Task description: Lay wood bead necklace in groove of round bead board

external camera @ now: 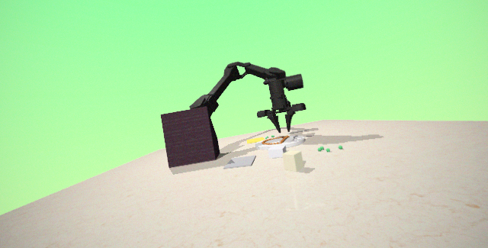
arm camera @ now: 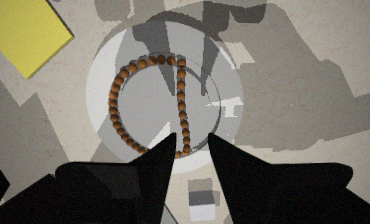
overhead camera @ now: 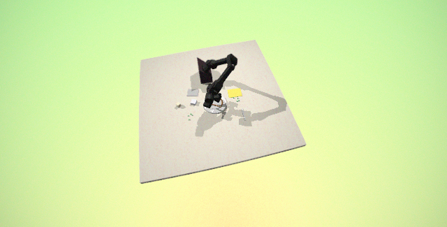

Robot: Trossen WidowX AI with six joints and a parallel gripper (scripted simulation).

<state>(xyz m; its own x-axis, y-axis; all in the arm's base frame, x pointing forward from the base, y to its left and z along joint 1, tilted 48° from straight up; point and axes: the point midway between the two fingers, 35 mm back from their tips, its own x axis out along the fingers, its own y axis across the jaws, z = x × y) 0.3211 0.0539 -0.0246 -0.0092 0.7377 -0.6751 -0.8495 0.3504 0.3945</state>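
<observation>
Now: gripper tip 2 cm past the round white bead board, 3 cm to the right of it and 3 cm above it. Also, from my gripper tip: thin white strip (13 cm ahead, 25 cm to the left, 4 cm below); then yellow card (11 cm behind, 22 cm to the left, 4 cm below); then grey flat plate (18 cm behind, 15 cm to the right, 4 cm below).
</observation>
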